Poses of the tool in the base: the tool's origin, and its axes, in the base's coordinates. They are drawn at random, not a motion.
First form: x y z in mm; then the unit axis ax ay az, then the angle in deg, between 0 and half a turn.
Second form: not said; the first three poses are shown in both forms.
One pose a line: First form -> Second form
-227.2 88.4 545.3 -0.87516 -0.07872 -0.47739 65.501 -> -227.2 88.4 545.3 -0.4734 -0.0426 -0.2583 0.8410
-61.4 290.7 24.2 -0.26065 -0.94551 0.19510 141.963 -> -61.4 290.7 24.2 -0.2464 -0.8939 0.1845 0.3259
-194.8 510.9 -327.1 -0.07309 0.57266 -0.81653 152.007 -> -194.8 510.9 -327.1 -0.0709 0.5557 -0.7923 0.2419
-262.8 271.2 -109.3 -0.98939 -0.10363 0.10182 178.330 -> -262.8 271.2 -109.3 -0.9893 -0.1036 0.1018 0.0146
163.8 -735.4 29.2 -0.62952 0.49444 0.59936 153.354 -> 163.8 -735.4 29.2 -0.6126 0.4811 0.5832 0.2304
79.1 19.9 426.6 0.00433 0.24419 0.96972 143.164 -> 79.1 19.9 426.6 0.0041 0.2317 0.9200 0.3159
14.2 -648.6 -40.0 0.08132 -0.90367 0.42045 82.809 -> 14.2 -648.6 -40.0 0.0538 -0.5977 0.2781 0.7501
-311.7 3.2 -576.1 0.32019 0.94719 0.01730 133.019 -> -311.7 3.2 -576.1 0.2937 0.8687 0.0159 0.3986
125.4 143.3 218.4 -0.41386 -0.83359 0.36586 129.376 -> 125.4 143.3 218.4 -0.3741 -0.7536 0.3307 0.4275
